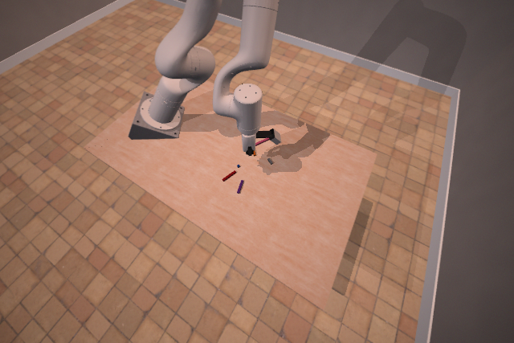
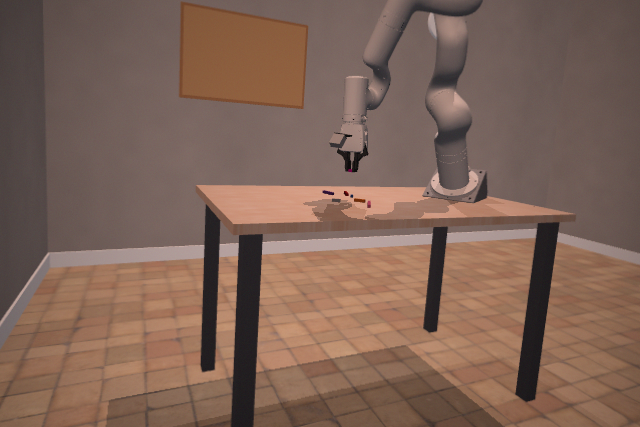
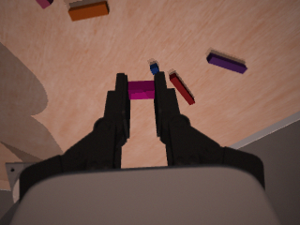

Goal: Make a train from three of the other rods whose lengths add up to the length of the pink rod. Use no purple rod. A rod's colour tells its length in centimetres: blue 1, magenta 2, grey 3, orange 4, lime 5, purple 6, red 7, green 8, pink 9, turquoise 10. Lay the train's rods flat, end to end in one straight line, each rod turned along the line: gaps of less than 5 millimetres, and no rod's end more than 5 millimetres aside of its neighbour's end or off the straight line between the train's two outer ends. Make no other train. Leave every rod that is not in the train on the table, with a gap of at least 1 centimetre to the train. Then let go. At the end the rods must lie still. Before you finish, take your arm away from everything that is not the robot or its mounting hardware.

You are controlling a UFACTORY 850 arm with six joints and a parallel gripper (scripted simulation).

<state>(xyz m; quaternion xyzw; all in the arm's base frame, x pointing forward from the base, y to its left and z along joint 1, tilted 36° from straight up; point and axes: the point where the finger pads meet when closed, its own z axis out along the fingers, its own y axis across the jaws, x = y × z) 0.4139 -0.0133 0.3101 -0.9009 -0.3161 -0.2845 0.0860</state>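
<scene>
The orange rod lies 120 mm below my hand, 50 mm to the left of it and 20 mm behind it. Round my hand: blue rod 120 mm below, 50 mm to the right, 30 mm behind; then magenta rod 20 mm below; then grey rod 120 mm below, 70 mm ahead, 60 mm to the left.
</scene>
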